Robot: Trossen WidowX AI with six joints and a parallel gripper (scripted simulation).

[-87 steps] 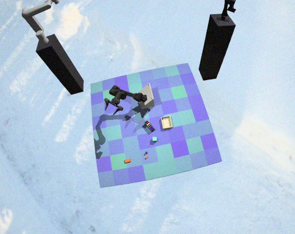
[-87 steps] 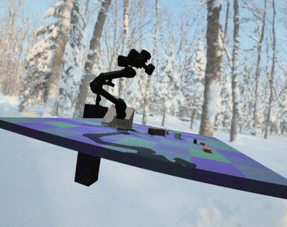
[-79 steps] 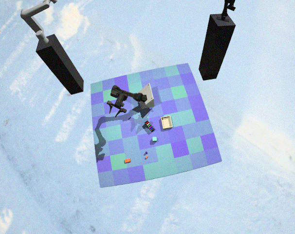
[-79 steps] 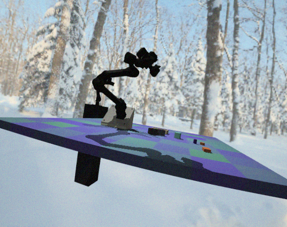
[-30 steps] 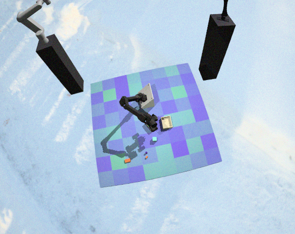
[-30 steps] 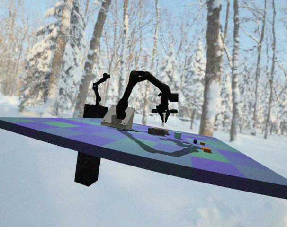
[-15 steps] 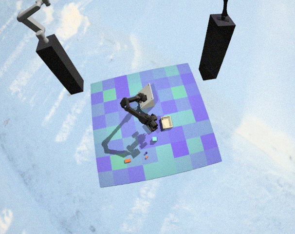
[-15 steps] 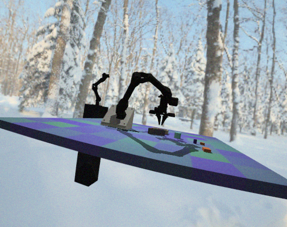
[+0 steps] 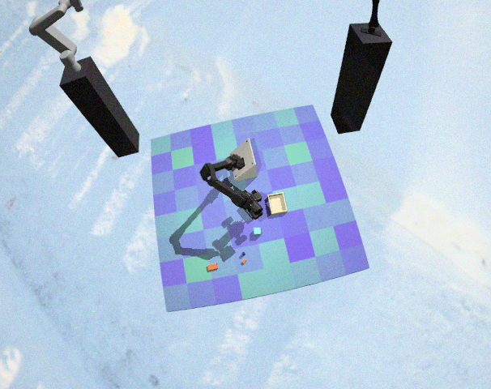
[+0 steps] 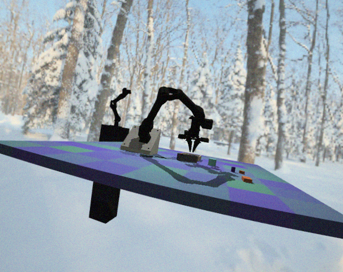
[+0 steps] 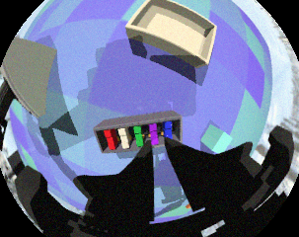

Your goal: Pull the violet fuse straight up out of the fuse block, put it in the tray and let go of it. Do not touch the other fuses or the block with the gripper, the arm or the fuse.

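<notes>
Now: gripper tip 3 cm above the violet fuse. Also, from my gripper tip: beige tray: 18 cm to the left, 6 cm below, 2 cm behind; then teal cube: 13 cm ahead, 4 cm below, 2 cm to the left.
</notes>
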